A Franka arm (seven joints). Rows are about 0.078 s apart.
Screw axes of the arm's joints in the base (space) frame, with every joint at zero. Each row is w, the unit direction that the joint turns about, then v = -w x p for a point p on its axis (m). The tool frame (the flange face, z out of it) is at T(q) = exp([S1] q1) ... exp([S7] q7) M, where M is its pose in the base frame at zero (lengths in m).
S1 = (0, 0, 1, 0, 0, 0)
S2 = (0, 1, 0, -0.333, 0, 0)
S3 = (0, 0, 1, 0, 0, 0)
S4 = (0, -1, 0, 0.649, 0, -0.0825)
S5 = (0, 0, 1, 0, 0, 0)
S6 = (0, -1, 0, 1.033, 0, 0)
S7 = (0, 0, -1, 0, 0.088, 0)
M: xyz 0.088 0 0.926 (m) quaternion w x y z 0 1 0 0
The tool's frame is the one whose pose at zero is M.
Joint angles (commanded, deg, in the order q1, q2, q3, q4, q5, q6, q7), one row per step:
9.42, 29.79, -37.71, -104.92, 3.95, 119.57, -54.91
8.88, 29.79, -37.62, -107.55, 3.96, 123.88, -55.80
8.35, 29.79, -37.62, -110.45, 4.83, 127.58, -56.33
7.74, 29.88, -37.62, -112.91, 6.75, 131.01, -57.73
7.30, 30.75, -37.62, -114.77, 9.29, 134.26, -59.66
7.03, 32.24, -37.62, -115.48, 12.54, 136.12, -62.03
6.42, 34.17, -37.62, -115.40, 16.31, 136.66, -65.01
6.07, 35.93, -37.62, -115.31, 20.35, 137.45, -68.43
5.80, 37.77, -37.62, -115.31, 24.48, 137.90, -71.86
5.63, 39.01, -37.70, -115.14, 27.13, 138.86, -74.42
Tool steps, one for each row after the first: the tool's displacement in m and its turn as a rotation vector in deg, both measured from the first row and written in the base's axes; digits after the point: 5 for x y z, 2 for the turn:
-0.00885, -0.00672, -0.01322, -0.60, -1.28, 0.68
-0.02136, -0.01261, -0.02840, -0.53, -2.28, 0.12
-0.03282, -0.01852, -0.04128, 0.10, -3.71, -0.41
-0.04195, -0.02318, -0.05651, 0.66, -4.93, -0.67
-0.04711, -0.02641, -0.07102, 1.60, -5.66, -0.90
-0.05253, -0.03245, -0.08590, 3.07, -5.81, -1.37
-0.05626, -0.03654, -0.09889, 4.47, -6.49, -1.32
-0.06148, -0.03961, -0.11343, 5.99, -6.89, -1.39
-0.06339, -0.04338, -0.12096, 6.35, -7.70, -0.94

